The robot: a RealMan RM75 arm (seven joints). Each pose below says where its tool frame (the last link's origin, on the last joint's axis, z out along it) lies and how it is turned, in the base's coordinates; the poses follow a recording.
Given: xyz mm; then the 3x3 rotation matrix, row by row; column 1 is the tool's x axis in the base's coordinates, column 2 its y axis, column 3 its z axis. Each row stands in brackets.
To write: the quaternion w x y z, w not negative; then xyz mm. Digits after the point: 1 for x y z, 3 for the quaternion.
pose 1, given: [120.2, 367.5, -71.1], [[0.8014, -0.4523, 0.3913], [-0.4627, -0.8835, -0.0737], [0.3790, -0.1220, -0.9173]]
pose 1, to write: 0.013, -0.949, 0.241, -0.203, 120.2, 367.5, -71.1
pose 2, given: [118.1, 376.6, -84.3], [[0.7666, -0.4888, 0.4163], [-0.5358, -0.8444, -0.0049], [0.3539, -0.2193, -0.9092]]
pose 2, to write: 0.057, -0.938, 0.273, -0.205, 118.1, 376.6, -84.3
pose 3, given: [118.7, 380.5, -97.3], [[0.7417, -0.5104, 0.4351], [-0.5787, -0.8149, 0.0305], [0.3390, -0.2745, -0.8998]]
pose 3, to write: 0.082, -0.930, 0.293, -0.208, 118.7, 380.5, -97.3
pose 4, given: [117.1, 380.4, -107.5], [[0.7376, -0.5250, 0.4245], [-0.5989, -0.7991, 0.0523], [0.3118, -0.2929, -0.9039]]
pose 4, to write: 0.093, -0.927, 0.303, -0.198, 117.1, 380.4, -107.5
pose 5, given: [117.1, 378.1, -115.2], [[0.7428, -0.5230, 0.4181], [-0.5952, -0.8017, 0.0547], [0.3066, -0.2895, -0.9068]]
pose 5, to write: 0.093, -0.929, 0.301, -0.195, 117.1, 378.1, -115.2
